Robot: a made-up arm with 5 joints. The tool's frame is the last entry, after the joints. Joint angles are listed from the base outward.
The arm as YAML. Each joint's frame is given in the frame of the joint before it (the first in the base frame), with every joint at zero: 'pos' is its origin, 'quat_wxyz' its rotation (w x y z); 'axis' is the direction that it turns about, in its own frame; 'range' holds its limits. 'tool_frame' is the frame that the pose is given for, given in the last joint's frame.
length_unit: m
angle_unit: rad
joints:
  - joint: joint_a
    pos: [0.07, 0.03, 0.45]
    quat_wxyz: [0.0, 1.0, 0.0, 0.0]
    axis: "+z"
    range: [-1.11, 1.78]
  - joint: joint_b
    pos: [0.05, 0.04, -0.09]
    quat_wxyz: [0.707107, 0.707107, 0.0, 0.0]
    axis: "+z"
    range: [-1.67, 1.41]
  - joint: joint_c
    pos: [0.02, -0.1, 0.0]
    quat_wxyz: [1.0, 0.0, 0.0, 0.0]
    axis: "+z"
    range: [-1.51, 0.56]
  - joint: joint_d
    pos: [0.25, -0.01, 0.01]
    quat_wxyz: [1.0, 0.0, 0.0, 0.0]
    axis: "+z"
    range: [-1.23, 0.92]
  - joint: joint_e
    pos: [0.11, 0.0, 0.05]
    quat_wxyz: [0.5, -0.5, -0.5, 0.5]
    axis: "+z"
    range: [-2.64, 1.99]
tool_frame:
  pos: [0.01, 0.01, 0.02]
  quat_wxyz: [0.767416, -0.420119, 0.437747, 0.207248]
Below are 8 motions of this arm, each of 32 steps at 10 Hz.
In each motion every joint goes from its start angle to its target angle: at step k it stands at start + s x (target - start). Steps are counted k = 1, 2, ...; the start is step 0. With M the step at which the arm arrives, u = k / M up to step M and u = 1 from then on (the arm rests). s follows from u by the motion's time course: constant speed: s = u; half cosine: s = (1 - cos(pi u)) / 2; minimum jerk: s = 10 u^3 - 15 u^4 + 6 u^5.
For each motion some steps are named. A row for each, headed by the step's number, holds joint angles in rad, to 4 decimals.
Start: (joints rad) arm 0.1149 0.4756 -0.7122 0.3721 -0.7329
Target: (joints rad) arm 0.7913 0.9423 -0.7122 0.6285 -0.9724
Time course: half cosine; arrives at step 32
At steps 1, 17, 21, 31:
1: 0.1165 0.4767 -0.7122 0.3727 -0.7335
17: 0.4862 0.7318 -0.7122 0.5129 -0.8644
21: 0.6125 0.8190 -0.7122 0.5607 -0.9091
31: 0.7897 0.9412 -0.7122 0.6279 -0.9718

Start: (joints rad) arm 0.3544 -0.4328 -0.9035 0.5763 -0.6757
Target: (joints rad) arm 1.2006 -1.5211 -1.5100 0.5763 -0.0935
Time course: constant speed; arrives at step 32
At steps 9, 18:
9: 0.5924 -0.7389 -1.0741 0.5763 -0.5120
18: 0.8304 -1.0450 -1.2447 0.5763 -0.3482

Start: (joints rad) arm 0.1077 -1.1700 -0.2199 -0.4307 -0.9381
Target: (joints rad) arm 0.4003 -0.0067 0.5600 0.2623 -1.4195
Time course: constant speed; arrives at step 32
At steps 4, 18, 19, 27, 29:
4: 0.1443 -1.0246 -0.1224 -0.3441 -0.9983
18: 0.2723 -0.5156 0.2188 -0.0409 -1.2089
19: 0.2814 -0.4793 0.2432 -0.0192 -1.2239
27: 0.3546 -0.1885 0.4381 0.1540 -1.3443
29: 0.3729 -0.1158 0.4869 0.1973 -1.3744

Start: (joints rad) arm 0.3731 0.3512 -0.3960 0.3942 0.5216
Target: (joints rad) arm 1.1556 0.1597 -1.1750 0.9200 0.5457
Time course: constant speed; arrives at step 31
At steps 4, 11, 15, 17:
4: 0.4741 0.3265 -0.4965 0.4620 0.5247
11: 0.6508 0.2832 -0.6724 0.5808 0.5302
15: 0.7517 0.2585 -0.7729 0.6486 0.5333
17: 0.8022 0.2462 -0.8232 0.6825 0.5348

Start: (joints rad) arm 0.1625 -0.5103 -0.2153 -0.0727 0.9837
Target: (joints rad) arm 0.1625 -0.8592 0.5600 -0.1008 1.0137
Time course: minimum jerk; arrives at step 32
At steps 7, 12, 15, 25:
7: 0.1625 -0.5359 -0.1584 -0.0748 0.9859
12: 0.1625 -0.6063 -0.0019 -0.0804 0.9920
15: 0.1625 -0.6644 0.1270 -0.0851 0.9969
25: 0.1625 -0.8336 0.5031 -0.0987 1.0115

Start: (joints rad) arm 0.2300 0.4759 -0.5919 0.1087 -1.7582
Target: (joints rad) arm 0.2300 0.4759 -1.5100 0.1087 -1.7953
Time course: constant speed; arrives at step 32
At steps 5, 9, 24, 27, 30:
5: 0.2300 0.4759 -0.7354 0.1087 -1.7640
9: 0.2300 0.4759 -0.8501 0.1087 -1.7686
24: 0.2300 0.4759 -1.2805 0.1087 -1.7860
27: 0.2300 0.4759 -1.3665 0.1087 -1.7895
30: 0.2300 0.4759 -1.4526 0.1087 -1.7930

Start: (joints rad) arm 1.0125 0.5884 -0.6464 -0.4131 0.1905
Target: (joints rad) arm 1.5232 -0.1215 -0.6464 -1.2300 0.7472
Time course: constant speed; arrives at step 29
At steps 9, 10, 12, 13, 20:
9: 1.1710 0.3681 -0.6464 -0.6666 0.3633
10: 1.1886 0.3436 -0.6464 -0.6948 0.3825
12: 1.2238 0.2946 -0.6464 -0.7511 0.4209
13: 1.2414 0.2702 -0.6464 -0.7793 0.4401
20: 1.3647 0.0988 -0.6464 -0.9765 0.5744

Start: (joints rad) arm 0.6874 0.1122 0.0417 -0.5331 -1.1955
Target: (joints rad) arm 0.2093 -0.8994 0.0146 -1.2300 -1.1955
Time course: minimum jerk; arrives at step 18
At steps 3, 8, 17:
3: 0.6704 0.0763 0.0407 -0.5578 -1.1955
8: 0.4977 -0.2891 0.0309 -0.8096 -1.1955
17: 0.2101 -0.8978 0.0146 -1.2289 -1.1955

